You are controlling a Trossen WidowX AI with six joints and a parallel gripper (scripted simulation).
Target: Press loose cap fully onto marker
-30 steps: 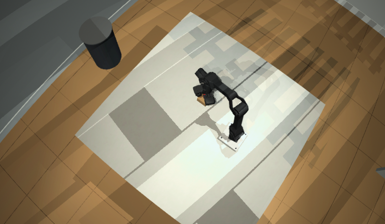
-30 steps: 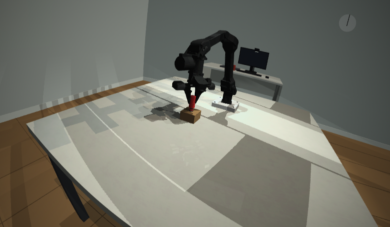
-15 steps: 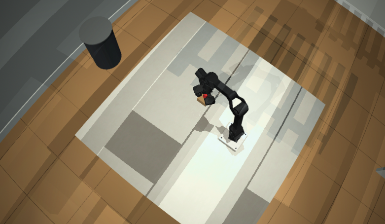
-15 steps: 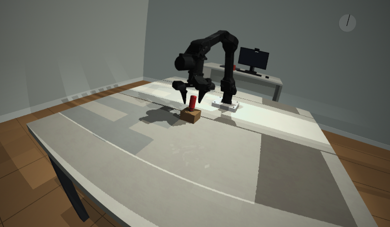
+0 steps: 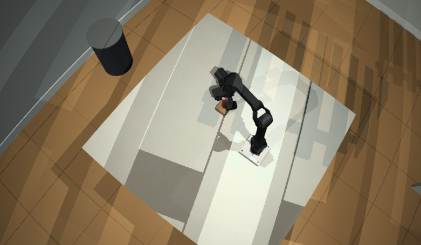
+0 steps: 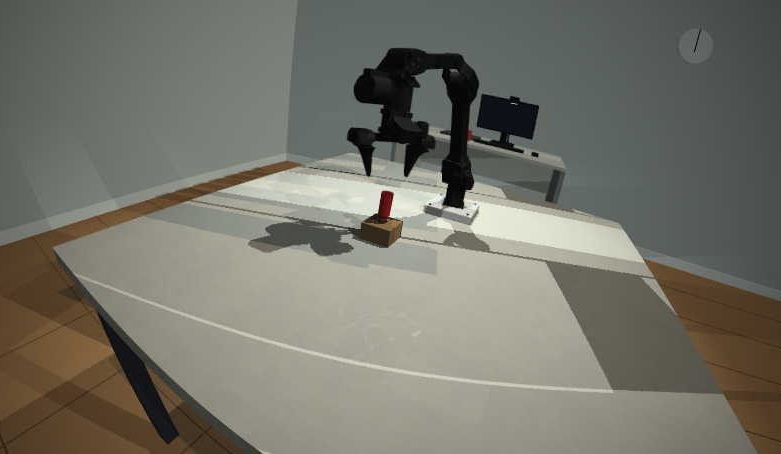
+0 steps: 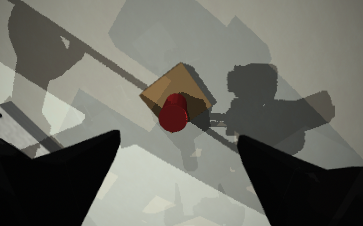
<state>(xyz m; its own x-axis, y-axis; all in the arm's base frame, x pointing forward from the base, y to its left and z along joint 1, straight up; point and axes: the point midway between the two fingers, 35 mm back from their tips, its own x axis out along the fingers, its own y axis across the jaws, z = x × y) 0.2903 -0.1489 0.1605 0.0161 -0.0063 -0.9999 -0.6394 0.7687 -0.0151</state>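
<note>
Now: the red cap 60 mm below my gripper tip. Also, from my gripper tip: brown holder block (130 mm below).
</note>
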